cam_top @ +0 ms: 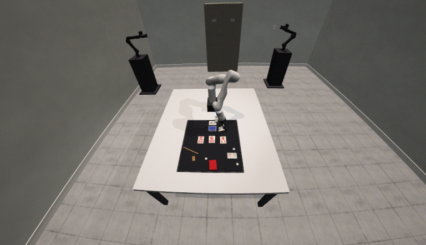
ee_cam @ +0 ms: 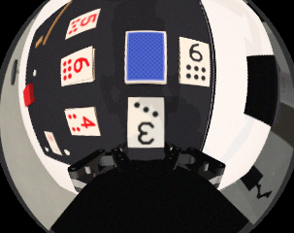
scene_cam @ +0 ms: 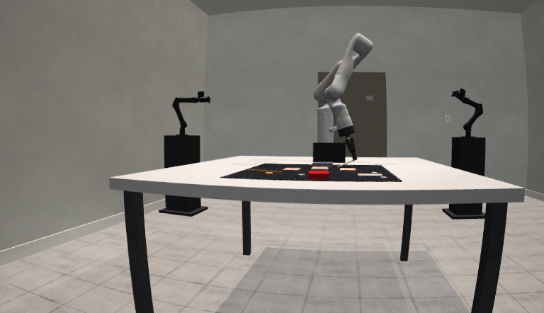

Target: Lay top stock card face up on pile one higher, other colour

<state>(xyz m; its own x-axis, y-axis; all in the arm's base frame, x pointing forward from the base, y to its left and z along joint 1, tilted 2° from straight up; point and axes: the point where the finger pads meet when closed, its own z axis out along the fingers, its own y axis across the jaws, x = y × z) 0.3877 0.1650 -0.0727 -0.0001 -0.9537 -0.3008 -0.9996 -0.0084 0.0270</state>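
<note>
Right now my hand is 40 mm to the left of the blue-backed card and 30 mm above it. The rest, counted from my hand: black mat: 170 mm ahead, 150 mm to the right, 60 mm below; black 6 card: 90 mm behind, 150 mm to the right, 40 mm below; red block: 430 mm ahead, 120 mm to the right, 40 mm below.
</note>
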